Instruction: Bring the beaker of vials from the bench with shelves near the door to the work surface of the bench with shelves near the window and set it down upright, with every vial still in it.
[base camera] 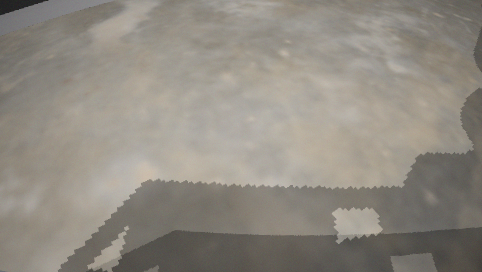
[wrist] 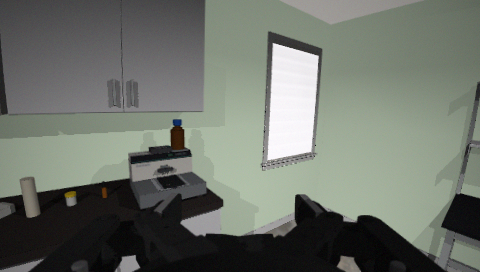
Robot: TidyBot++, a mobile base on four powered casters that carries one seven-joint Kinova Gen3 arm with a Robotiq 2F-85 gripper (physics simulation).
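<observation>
My gripper (wrist: 238, 206) is open and empty, its two black fingers wide apart at the bottom of the wrist view. The beaker of vials does not show in either view. At the right edge of the wrist view, part of a grey metal frame with a black top (wrist: 464, 216) shows; it looks like the end of a bench with shelves, and most of it is cut off. A bright window (wrist: 293, 102) is in the green wall left of that frame.
A dark counter (wrist: 85, 232) at the left bears a grey instrument (wrist: 161, 170) with a brown bottle (wrist: 177, 138) on top, a pale cylinder (wrist: 30, 197) and a yellow-lidded jar (wrist: 71, 199). Grey cabinets (wrist: 62, 55) hang above. The base camera shows floor (base camera: 240, 110) with shadows.
</observation>
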